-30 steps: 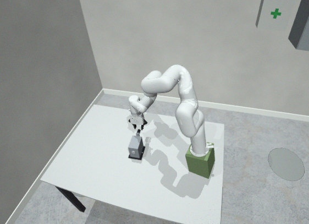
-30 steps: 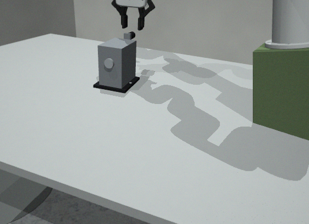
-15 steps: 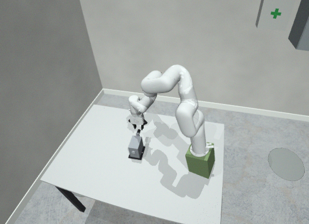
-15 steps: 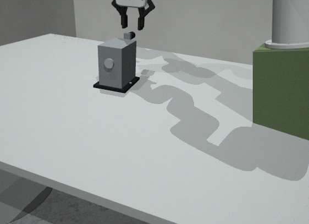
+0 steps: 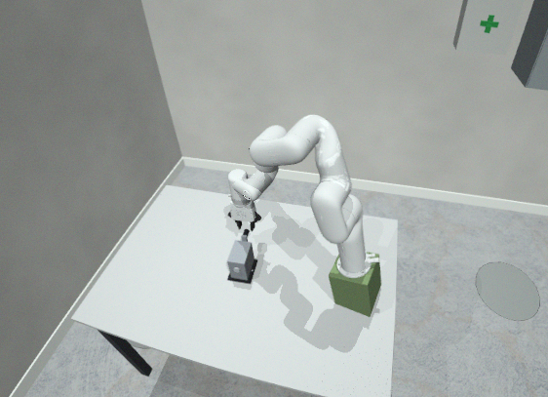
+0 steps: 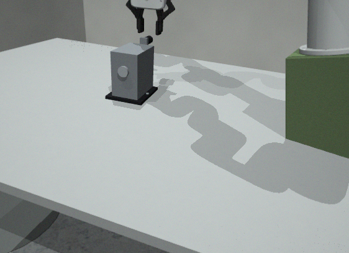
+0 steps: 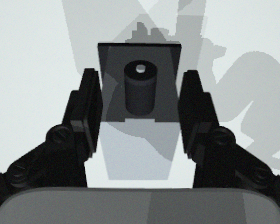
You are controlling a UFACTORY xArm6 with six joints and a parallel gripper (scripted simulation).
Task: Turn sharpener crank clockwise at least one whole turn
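My hand is 2 cm to the right of the black knob and 4 cm above it.
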